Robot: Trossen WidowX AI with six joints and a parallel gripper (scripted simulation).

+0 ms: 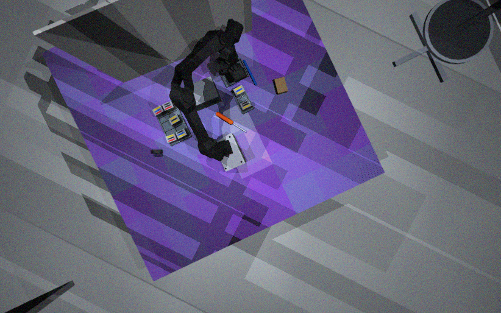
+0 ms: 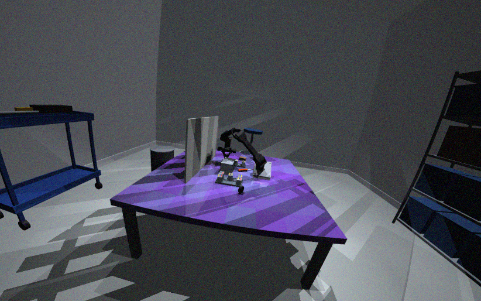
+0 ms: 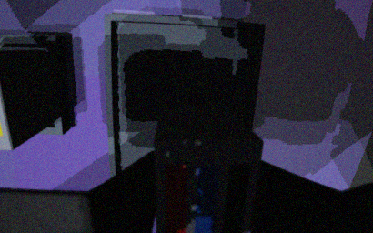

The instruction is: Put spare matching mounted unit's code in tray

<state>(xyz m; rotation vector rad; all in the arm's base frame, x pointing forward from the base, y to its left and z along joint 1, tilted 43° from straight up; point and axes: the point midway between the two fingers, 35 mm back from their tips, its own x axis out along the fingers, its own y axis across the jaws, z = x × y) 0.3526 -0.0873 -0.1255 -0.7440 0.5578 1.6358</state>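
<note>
Right now my gripper tip is 50 mm above the grey tray, 10 mm to the right of it and 10 mm past it. The rest, counted from my gripper tip: blue pen (70 mm to the right, 50 mm below, 30 mm behind); then brown block (190 mm to the right, 150 mm behind, 40 mm below); then grey mounted unit (200 mm to the left, 70 mm behind).
</note>
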